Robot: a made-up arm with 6 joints.
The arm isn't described. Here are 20 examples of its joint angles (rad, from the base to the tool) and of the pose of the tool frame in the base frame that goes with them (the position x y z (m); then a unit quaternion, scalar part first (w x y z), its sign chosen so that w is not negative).
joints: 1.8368 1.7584 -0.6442 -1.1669 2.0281 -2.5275
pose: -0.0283 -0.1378 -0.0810 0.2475 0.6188 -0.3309 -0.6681
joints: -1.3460 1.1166 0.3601 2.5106 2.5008 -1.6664
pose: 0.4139 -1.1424 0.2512 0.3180 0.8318 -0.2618 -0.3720
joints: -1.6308 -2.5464 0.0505 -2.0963 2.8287 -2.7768
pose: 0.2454 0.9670 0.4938 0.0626 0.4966 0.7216 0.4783
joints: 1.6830 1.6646 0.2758 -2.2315 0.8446 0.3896
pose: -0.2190 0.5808 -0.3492 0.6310 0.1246 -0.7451 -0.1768
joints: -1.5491 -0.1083 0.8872 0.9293 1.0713 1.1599
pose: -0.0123 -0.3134 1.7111 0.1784 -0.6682 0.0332 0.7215
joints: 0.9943 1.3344 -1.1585 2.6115 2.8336 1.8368
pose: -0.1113 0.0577 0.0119 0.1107 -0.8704 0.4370 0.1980
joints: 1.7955 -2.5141 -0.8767 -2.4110 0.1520 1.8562
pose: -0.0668 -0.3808 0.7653 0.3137 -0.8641 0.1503 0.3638
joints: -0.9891 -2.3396 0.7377 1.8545 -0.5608 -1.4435
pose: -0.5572 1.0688 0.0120 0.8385 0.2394 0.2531 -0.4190
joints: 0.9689 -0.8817 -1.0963 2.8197 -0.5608 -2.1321
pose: 0.0277 0.3583 0.7271 0.0914 0.4734 -0.7910 0.3767
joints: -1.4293 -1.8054 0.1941 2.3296 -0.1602 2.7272
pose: 0.0267 0.9653 1.0119 0.4518 -0.2214 0.7325 -0.4586
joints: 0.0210 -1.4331 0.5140 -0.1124 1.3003 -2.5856
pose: -0.7857 -0.0870 1.2999 0.2304 -0.8494 -0.2763 -0.3862
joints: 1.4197 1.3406 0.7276 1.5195 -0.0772 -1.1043
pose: 0.1306 1.2402 0.2519 0.4010 0.6668 -0.4209 0.4664
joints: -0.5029 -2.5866 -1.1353 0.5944 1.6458 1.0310
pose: -0.2531 0.0596 0.7363 0.6235 0.5565 0.1321 -0.5329
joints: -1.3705 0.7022 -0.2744 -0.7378 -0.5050 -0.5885
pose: 0.1196 -0.7682 0.2168 0.0619 0.2047 0.3599 0.9082
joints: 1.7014 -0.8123 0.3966 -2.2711 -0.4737 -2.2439
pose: -0.1291 -0.0712 1.5654 0.5840 -0.1786 0.7579 -0.2293
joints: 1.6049 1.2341 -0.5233 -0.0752 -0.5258 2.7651
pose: 0.0509 0.3965 -0.1142 0.1724 -0.3494 -0.6652 -0.6370
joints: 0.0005 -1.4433 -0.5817 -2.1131 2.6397 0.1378
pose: 0.0022 0.1762 1.1201 0.5855 0.4917 0.2795 0.5808
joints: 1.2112 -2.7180 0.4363 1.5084 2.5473 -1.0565
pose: -0.3577 -1.0038 -0.1872 0.5710 0.4088 0.1235 -0.7012
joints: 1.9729 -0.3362 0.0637 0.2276 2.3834 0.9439
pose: -0.1491 0.5255 1.2955 0.6577 -0.2359 0.5328 0.4774
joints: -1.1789 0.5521 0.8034 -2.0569 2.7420 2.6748
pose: 0.5963 -0.9822 1.0677 0.3223 -0.6003 0.0914 -0.7262
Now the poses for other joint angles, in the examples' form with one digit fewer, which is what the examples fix.
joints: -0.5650 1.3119 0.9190 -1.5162 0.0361 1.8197
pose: 1.064 -0.614 0.195 0.502 0.008 -0.862 -0.074
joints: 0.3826 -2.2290 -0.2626 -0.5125 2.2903 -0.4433
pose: -0.602 -0.277 0.897 0.949 0.043 -0.311 0.013
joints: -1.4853 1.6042 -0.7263 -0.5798 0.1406 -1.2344
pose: -0.033 -0.026 -0.067 0.108 0.568 -0.081 0.812
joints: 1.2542 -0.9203 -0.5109 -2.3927 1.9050 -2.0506
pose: -0.099 0.308 1.104 0.625 0.176 -0.181 0.739
